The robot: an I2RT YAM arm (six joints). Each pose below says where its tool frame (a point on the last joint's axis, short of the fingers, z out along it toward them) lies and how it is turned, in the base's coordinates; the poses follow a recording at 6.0 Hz.
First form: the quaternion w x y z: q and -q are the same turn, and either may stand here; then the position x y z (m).
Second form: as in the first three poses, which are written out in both.
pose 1, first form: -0.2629 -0.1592 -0.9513 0.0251 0.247 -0.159 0.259
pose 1, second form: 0.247 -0.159 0.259 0.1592 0.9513 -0.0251 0.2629
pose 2, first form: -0.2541 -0.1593 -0.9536 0.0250 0.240 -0.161 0.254
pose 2, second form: 0.240 -0.161 0.254 0.1593 0.9536 -0.0250 0.2541
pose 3, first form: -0.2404 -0.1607 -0.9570 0.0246 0.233 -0.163 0.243
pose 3, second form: 0.233 -0.163 0.243 0.1607 0.9570 -0.0246 0.2404
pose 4, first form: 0.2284 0.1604 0.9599 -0.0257 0.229 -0.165 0.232
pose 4, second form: 0.229 -0.165 0.232 0.1604 0.9599 -0.0257 0.2284
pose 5, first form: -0.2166 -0.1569 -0.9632 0.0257 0.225 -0.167 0.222
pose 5, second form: 0.225 -0.167 0.222 0.1569 0.9632 -0.0257 0.2166
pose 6, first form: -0.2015 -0.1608 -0.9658 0.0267 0.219 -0.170 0.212
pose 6, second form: 0.219 -0.170 0.212 0.1608 0.9658 -0.0267 0.2015
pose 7, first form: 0.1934 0.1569 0.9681 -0.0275 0.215 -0.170 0.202
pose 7, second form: 0.215 -0.170 0.202 0.1569 0.9681 -0.0275 0.1934
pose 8, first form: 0.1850 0.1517 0.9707 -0.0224 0.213 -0.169 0.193
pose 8, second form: 0.213 -0.169 0.193 0.1517 0.9707 -0.0224 0.1850
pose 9, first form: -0.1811 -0.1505 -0.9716 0.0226 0.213 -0.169 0.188
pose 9, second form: 0.213 -0.169 0.188 0.1505 0.9716 -0.0226 0.1811
